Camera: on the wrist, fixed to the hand. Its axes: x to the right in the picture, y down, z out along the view.
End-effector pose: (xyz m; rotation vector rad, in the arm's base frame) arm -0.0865 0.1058 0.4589 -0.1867 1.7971 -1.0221
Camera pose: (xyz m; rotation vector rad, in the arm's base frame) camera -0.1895 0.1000 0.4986 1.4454 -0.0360 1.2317
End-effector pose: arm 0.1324 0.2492 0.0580 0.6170 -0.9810 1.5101
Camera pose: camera 0.2029 0.3338 0.0493 0.6206 0.9061 -1.1199
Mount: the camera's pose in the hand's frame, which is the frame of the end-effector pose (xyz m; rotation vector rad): 0.0243 -0.0643 -0.0865 -0.0849 -0.6862 3.0388
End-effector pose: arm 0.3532 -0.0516 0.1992 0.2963 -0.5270 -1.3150
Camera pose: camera 0.3487 -0.0980 0.0990 -0.9155 -0.6727 1.6278
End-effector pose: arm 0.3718 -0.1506 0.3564 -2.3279 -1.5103 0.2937
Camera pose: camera 0.3586 -0.1199 0.4617 1.4019 -2.0621 -0.9256
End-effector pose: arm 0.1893 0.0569 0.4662 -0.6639 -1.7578 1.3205
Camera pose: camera 0.2540 0.1009 0.5442 1.3080 -0.3243 -1.0051
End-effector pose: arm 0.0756 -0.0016 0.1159 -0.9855 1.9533 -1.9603
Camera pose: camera 0.0269 0.0612 0.1927 1.0608 0.7104 0.3935
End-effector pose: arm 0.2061 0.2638 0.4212 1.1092 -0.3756 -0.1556
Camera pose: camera 0.2648 0.3008 0.3352 -0.6211 -2.1010 2.0889
